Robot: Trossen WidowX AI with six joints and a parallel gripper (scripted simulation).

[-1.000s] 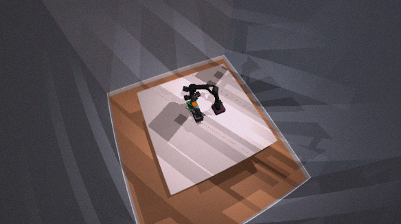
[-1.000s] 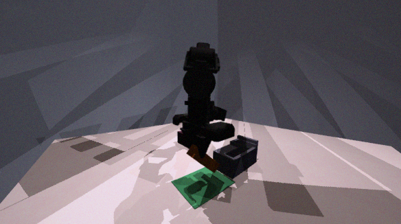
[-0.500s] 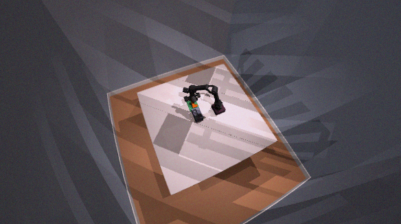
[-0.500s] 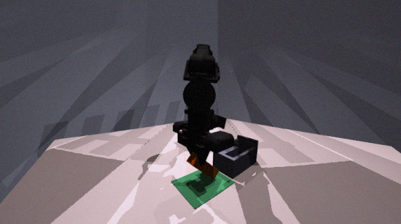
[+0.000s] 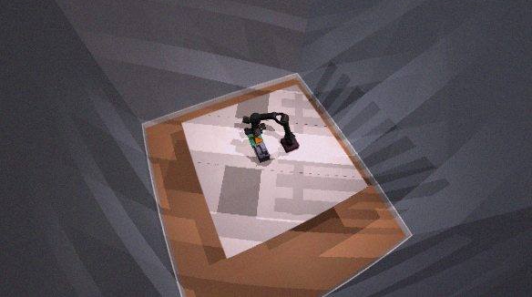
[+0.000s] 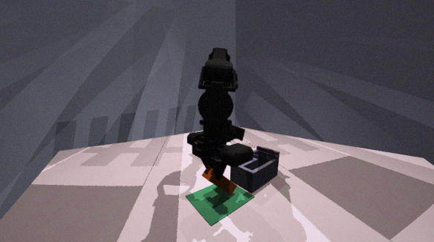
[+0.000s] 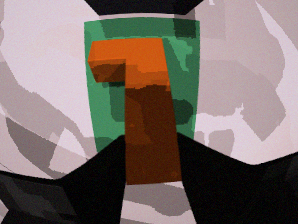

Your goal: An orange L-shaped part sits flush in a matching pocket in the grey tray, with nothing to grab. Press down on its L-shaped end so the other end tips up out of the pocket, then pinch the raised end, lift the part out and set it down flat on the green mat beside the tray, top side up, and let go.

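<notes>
My gripper tip is now 30 mm to the right of the orange L-shaped part, 30 mm above it and 10 mm past it. Round my gripper tip: green mat 90 mm below, 20 mm to the left.
</notes>
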